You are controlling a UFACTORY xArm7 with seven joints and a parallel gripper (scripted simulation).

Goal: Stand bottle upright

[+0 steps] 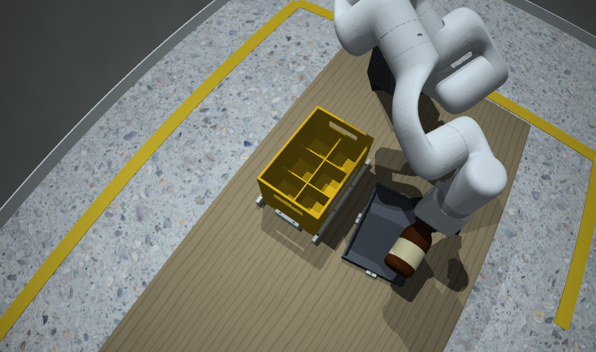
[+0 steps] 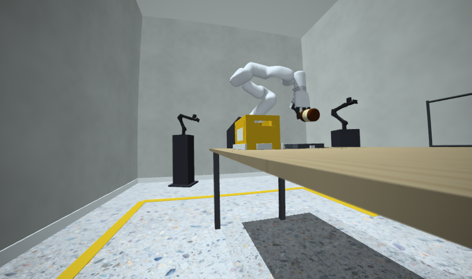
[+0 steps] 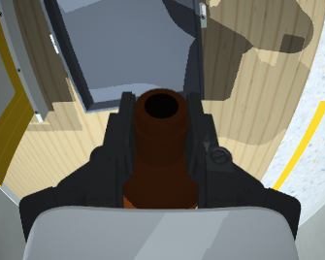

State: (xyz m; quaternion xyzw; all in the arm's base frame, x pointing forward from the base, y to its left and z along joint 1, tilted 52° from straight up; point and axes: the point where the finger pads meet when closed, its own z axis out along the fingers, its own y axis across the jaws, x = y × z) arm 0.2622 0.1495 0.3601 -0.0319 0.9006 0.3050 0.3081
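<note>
The brown bottle lies 50 mm ahead of my hand, 20 mm to the left of it and 10 mm below it. Also, from my hand: dark grey tray: 20 mm ahead, 40 mm to the right, 190 mm below; yellow crate: 100 mm ahead, 300 mm to the right, 120 mm below.
</note>
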